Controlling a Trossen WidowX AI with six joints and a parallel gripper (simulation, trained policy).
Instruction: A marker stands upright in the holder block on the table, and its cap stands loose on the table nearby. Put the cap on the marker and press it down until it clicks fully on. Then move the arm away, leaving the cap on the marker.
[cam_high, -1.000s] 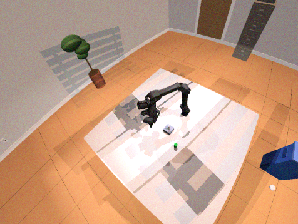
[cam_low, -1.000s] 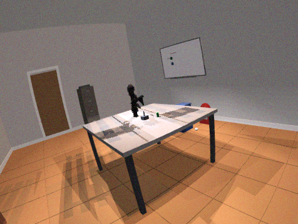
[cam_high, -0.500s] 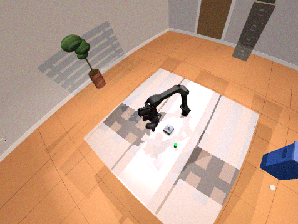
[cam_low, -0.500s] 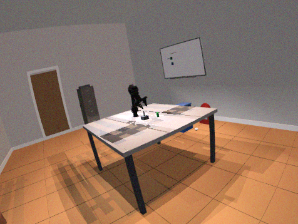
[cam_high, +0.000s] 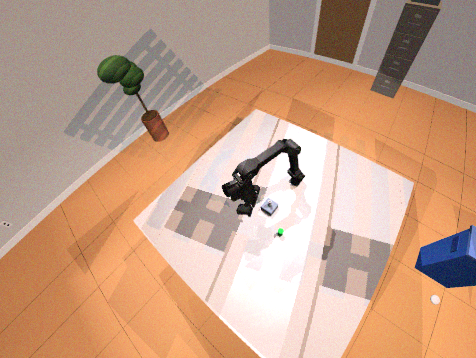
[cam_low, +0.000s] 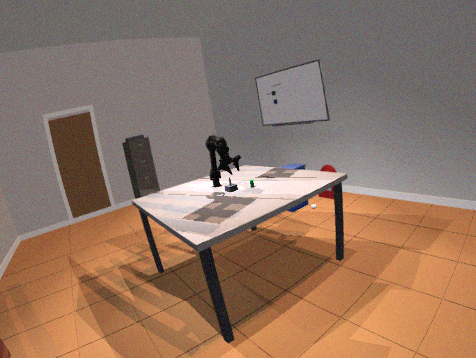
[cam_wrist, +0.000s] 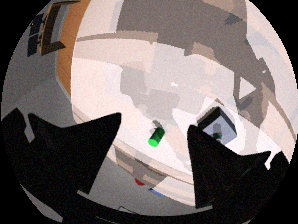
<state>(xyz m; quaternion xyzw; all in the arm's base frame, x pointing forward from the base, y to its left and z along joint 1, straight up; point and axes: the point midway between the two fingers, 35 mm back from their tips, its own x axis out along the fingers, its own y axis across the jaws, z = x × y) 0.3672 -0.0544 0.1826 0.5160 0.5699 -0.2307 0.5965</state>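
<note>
The green cap is 4 cm behind my gripper tip, 16 cm to the left of it and 12 cm below it. From my gripper tip the other things lie so: grey holder block 13 cm behind, 2 cm to the left, 13 cm below.
</note>
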